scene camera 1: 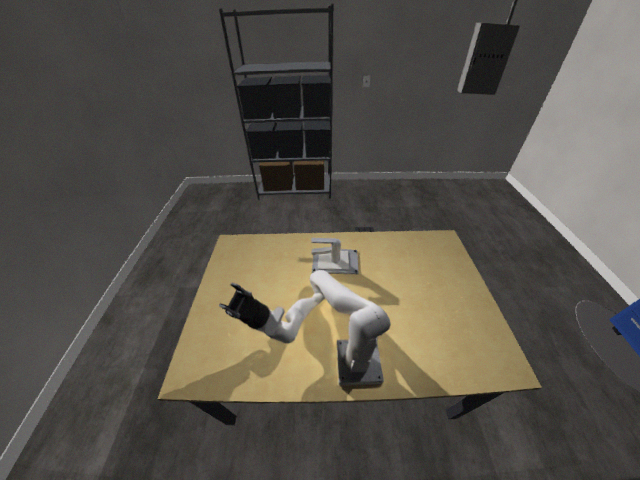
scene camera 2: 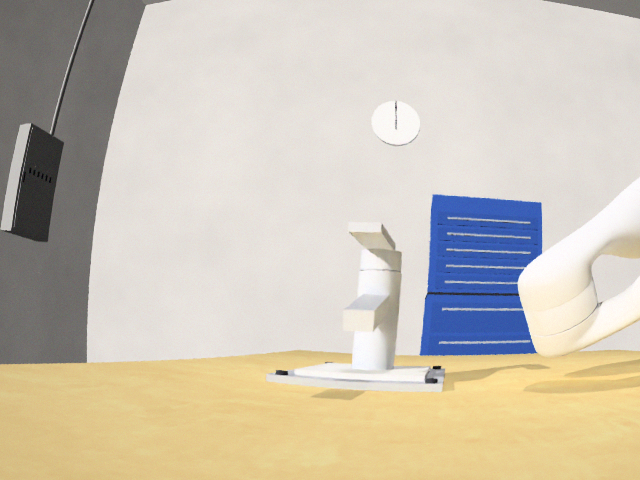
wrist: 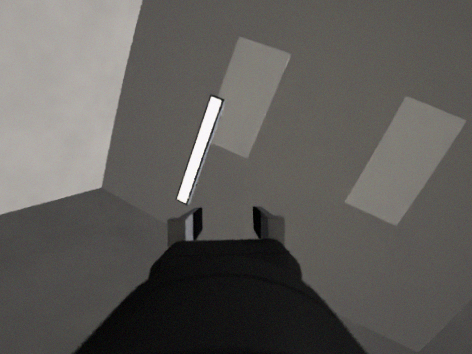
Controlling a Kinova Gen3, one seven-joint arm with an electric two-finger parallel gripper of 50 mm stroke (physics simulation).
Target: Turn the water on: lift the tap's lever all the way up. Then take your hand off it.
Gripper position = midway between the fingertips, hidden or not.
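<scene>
My gripper [scene camera 1: 228,294] is visible, in the wrist view as well [wrist: 227,218]. Also visible: a lever [scene camera 2: 379,254] and a grey base plate [scene camera 2: 434,381].
</scene>
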